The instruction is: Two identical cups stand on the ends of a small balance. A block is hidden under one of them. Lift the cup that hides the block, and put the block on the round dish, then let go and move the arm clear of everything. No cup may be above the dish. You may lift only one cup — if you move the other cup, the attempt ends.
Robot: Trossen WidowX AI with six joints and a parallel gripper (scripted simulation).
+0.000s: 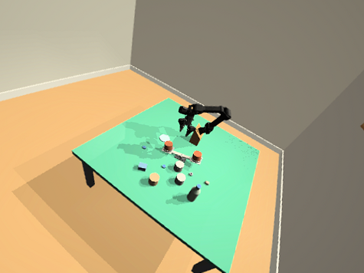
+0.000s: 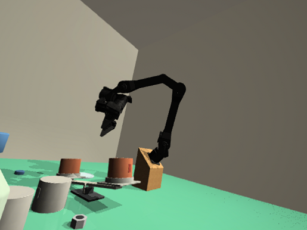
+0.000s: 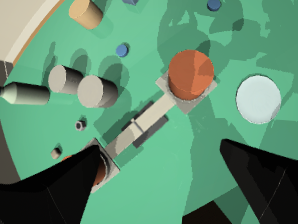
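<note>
Now: gripper tip 60 mm short of the pale green block, 60 mm to the left of it and 170 mm above it. Round my gripper tip: balance 30 mm ahead, 70 mm to the left, 170 mm below; hex nut 110 mm ahead, 240 mm to the left, 200 mm below; pale round dish 40 mm behind, 170 mm to the right, 210 mm below.
</note>
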